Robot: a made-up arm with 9 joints. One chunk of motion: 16 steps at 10 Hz.
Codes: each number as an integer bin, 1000 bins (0 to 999) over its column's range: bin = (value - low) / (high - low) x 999, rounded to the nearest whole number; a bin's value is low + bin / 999 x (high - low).
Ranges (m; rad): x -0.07..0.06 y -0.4..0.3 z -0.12..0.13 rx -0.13..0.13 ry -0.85..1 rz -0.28..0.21
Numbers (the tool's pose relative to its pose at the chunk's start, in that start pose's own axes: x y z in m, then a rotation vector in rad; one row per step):
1: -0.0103 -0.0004 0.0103 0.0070 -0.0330 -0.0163
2: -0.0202 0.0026 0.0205 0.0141 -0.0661 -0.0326
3: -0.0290 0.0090 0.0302 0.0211 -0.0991 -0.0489
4: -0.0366 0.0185 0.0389 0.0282 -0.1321 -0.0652
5: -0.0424 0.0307 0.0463 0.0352 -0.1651 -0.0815
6: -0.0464 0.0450 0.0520 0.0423 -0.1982 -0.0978
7: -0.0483 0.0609 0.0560 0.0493 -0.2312 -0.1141
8: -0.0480 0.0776 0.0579 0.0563 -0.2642 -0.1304
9: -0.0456 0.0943 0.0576 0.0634 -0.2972 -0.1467
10: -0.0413 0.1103 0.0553 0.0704 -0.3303 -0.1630
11: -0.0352 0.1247 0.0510 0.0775 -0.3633 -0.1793
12: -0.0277 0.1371 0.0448 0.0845 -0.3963 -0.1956
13: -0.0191 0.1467 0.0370 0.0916 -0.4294 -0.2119
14: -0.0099 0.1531 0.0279 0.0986 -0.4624 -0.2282
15: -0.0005 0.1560 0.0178 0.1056 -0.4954 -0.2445
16: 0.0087 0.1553 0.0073 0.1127 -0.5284 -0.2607
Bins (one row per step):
1: 459 570 521 526 441 538
2: 383 575 561 554 423 504
3: 315 584 600 581 405 471
4: 257 597 635 608 388 438
5: 212 615 665 635 370 405
6: 181 635 687 662 352 371
7: 167 658 703 689 334 338
8: 169 682 711 716 316 305
9: 188 705 710 743 299 272
10: 221 728 700 770 281 239
11: 267 749 683 797 263 205
12: 325 767 659 824 245 172
13: 391 780 627 851 227 139
14: 462 789 591 878 209 106
15: 534 793 551 905 191 72
16: 605 792 509 933 174 39

